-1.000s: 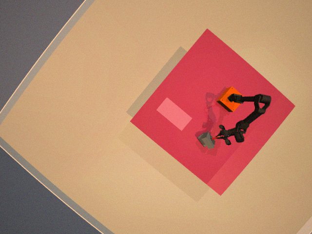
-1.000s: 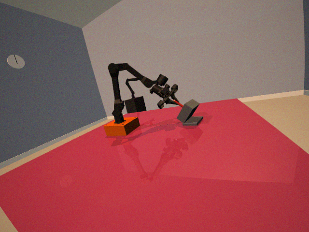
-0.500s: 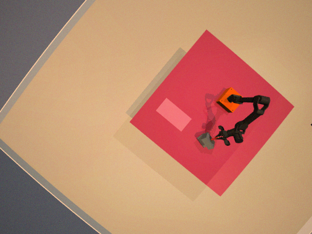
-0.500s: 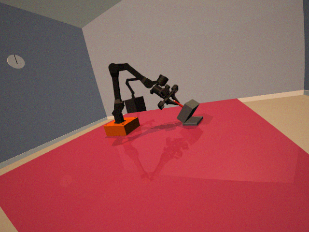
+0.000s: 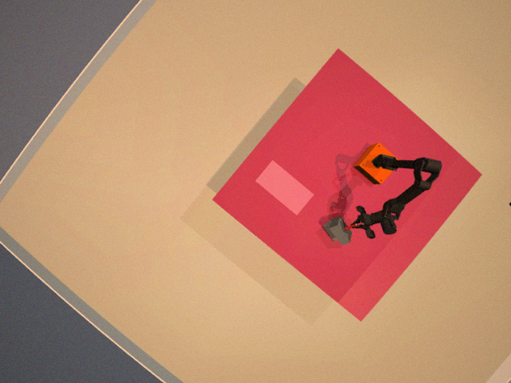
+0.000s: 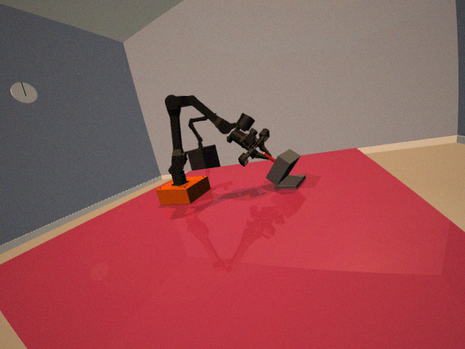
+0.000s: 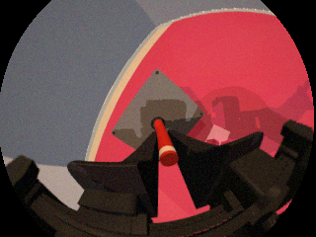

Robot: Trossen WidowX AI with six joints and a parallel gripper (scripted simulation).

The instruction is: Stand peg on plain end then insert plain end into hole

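Now: the grey sloped panel 50 mm ahead of my gripper tip and 40 mm below it. Round my gripper tip: red peg 10 mm behind, 10 mm above.
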